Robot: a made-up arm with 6 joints. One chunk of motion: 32 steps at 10 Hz.
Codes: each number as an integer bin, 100 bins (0 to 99) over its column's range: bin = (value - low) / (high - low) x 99, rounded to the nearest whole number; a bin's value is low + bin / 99 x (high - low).
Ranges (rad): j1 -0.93..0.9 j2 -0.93..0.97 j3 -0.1..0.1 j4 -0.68..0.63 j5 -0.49..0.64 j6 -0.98..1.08
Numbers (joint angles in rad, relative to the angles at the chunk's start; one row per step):
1: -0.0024 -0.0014 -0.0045 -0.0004 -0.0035 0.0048
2: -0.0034 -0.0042 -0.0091 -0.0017 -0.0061 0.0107
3: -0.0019 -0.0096 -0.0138 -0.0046 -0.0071 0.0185
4: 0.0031 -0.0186 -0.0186 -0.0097 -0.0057 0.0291
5: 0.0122 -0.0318 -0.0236 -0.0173 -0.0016 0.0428
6: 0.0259 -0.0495 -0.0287 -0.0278 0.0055 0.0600
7: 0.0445 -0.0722 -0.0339 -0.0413 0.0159 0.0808
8: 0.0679 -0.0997 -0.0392 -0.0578 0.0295 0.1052
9: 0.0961 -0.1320 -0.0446 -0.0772 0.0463 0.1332
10: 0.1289 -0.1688 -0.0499 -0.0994 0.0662 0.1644
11: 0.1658 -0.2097 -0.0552 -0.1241 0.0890 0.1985
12: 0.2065 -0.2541 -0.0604 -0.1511 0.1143 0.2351
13: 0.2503 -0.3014 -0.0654 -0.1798 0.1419 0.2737
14: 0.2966 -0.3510 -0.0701 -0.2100 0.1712 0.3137
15: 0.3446 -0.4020 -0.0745 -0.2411 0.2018 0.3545
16: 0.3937 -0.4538 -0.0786 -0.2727 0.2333 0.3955
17: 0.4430 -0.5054 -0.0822 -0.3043 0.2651 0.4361
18: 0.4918 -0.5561 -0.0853 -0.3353 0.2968 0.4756
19: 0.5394 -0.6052 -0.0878 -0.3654 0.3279 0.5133
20: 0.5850 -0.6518 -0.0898 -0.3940 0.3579 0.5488
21: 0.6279 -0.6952 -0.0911 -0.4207 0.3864 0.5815
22: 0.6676 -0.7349 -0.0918 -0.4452 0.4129 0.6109
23: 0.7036 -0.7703 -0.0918 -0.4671 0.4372 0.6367
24: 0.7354 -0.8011 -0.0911 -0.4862 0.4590 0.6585
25: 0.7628 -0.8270 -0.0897 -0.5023 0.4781 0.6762
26: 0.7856 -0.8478 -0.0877 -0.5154 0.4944 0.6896
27: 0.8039 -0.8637 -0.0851 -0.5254 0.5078 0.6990
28: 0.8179 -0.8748 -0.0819 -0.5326 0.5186 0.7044
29: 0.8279 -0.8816 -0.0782 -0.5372 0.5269 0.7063
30: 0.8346 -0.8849 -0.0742 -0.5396 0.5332 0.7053
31: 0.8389 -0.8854 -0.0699 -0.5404 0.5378 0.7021
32: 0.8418 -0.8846 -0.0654 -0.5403 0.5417 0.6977
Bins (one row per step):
1: 50 48 47 51 43 47
2: 50 48 45 51 42 48
3: 50 48 43 51 42 48
4: 50 47 40 51 42 48
5: 51 47 38 50 43 49
6: 52 46 35 49 43 50
7: 53 45 33 48 44 51
8: 54 43 30 47 46 52
9: 56 42 27 46 47 53
10: 57 40 25 44 49 55
11: 59 38 22 42 51 57
12: 61 35 20 40 53 58
13: 64 33 17 38 55 60
14: 66 30 15 36 58 62
15: 69 28 13 33 61 64
16: 72 25 11 31 63 66
17: 74 22 9 28 66 68
18: 77 19 7 26 69 70
19: 79 17 6 24 72 72
20: 82 14 5 22 74 73
21: 84 12 4 20 77 75
22: 86 10 4 18 79 76
23: 88 8 4 16 81 78
24: 90 7 4 15 83 79
25: 92 5 5 13 85 80
26: 93 4 6 12 86 80
27: 94 3 7 12 87 81
28: 95 3 9 11 88 81
29: 95 3 11 11 89 81
30: 95 2 13 11 90 81
31: 96 2 15 11 90 81
32: 96 2 17 11 90 81

